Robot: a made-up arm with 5 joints. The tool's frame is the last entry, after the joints.
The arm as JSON. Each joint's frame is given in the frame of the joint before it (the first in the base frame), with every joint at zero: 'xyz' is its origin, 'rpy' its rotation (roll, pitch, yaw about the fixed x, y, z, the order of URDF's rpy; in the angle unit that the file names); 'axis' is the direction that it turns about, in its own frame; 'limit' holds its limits. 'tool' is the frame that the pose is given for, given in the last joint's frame.
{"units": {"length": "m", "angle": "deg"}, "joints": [
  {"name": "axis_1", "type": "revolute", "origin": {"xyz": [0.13, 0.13, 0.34], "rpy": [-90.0, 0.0, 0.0]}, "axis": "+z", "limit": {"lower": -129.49, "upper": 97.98}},
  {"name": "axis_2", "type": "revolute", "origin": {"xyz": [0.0, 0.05, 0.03], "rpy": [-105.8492, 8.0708, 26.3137]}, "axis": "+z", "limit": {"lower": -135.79, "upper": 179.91}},
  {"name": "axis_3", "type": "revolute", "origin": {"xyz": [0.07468, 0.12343, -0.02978], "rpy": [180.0, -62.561, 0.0]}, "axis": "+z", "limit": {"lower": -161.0, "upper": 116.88}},
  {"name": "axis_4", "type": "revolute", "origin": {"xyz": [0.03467, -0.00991, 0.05], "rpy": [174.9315, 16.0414, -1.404]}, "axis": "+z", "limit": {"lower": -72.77, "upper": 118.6}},
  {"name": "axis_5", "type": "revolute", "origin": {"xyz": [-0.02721, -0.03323, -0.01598], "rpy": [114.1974, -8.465, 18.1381]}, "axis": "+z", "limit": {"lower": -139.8, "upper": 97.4}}
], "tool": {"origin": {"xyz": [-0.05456, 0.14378, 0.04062], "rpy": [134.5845, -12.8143, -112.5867]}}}
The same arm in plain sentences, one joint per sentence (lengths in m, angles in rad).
The arm has five revolute joints in a row. What follows holds with every joint at zero, and every direction is one of the base frame's. Joint 1 lies 0.13 m along +x and 0.13 m along +y and 0.34 m along +z from the base frame's origin and turns about +y, from -2.26 to 1.7101 rad. Joint 2 lies 0.03 m along +y and 0.05 m along -z from joint 1 and turns about the direction (-0.460803, -0.270402, -0.845306), from -2.37 to 3.14 rad. Joint 3 lies 0.08 m along +x and 0.12 m along -y and 0.03 m along +z from joint 2 and turns about +x, from -2.81 to 2.0399 rad. Joint 4 lies 0.05 m along +x and 0.02 m along -y and 0.03 m along -z from joint 3 and turns about the direction (-0.957305, 0.0068, 0.289001), from -1.2701 to 2.07 rad. Joint 5 lies 0.02 m along +x and 0.04 m along +y and 0.01 m along +z from joint 4 and turns about the direction (0.221793, 0.694477, -0.684478), from -2.44 to 1.7 rad. The tool frame, which is the frame that the pose is given for, lies 0.1 m along -x and 0.12 m along +y and 0.03 m along +z from joint 5; its axes are the base frame's turned by roll 0, pitch 0 and yaw 0 rad (as in URDF: about the fixed x, then y, then z).
